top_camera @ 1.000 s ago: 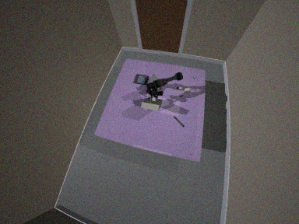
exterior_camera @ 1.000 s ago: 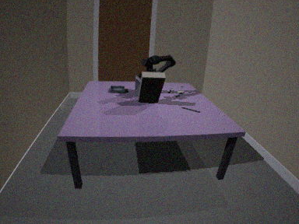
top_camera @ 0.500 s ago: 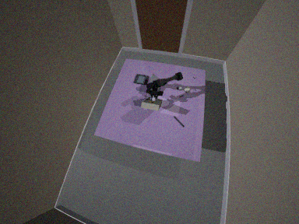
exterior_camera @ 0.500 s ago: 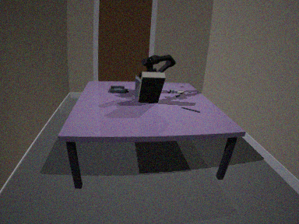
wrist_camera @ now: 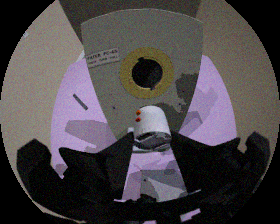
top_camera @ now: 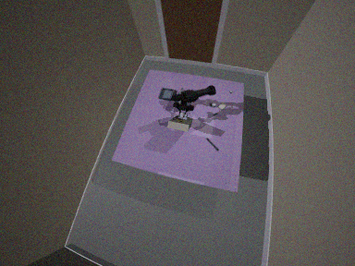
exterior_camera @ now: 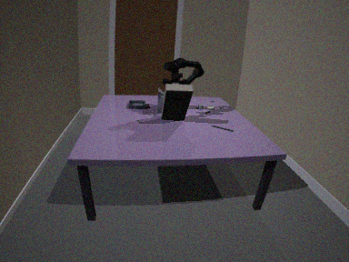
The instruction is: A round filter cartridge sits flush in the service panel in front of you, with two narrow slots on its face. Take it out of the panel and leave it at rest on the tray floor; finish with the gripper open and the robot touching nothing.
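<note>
The dark tray lies 34 cm behind my gripper tip, 28 cm to the right of it and 21 cm below it. Also, from my gripper tip: round filter cartridge: right at my gripper tip; service panel: 7 cm below, 5 cm ahead.
</note>
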